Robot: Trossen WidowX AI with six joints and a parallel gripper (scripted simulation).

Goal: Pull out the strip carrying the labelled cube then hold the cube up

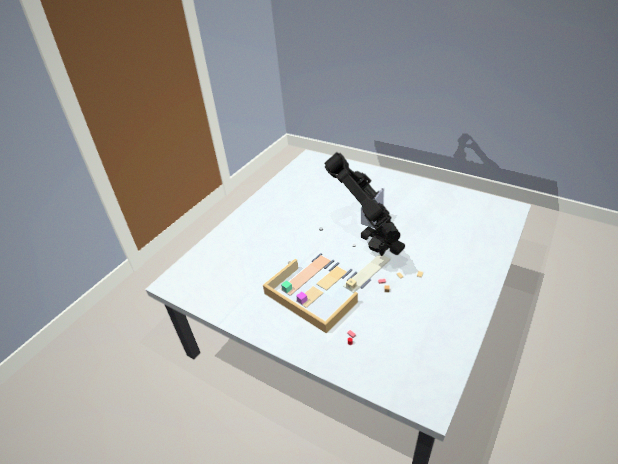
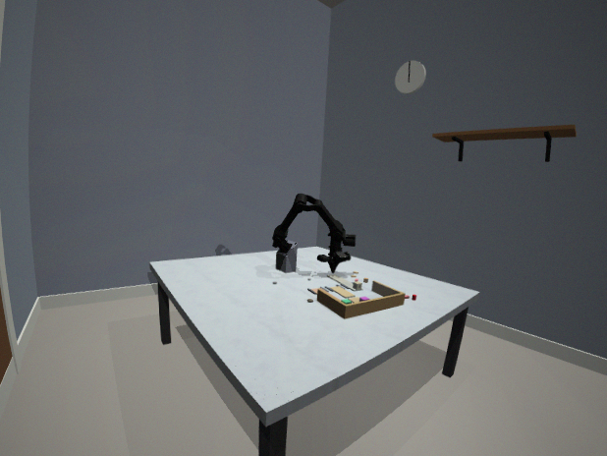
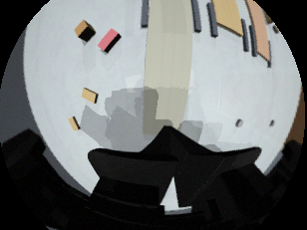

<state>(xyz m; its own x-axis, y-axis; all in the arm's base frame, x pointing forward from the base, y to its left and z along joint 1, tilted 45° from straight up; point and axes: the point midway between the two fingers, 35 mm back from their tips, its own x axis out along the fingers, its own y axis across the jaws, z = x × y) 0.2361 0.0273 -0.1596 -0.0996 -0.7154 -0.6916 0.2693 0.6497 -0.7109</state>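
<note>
Right now my gripper tip is 10 cm short of the pale strip, 3 cm to the left of it and 2 cm above it. From my gripper tip the other things lie so: orange block 16 cm ahead, 8 cm to the left, 1 cm below; labelled cube 20 cm ahead, 6 cm to the right.
</note>
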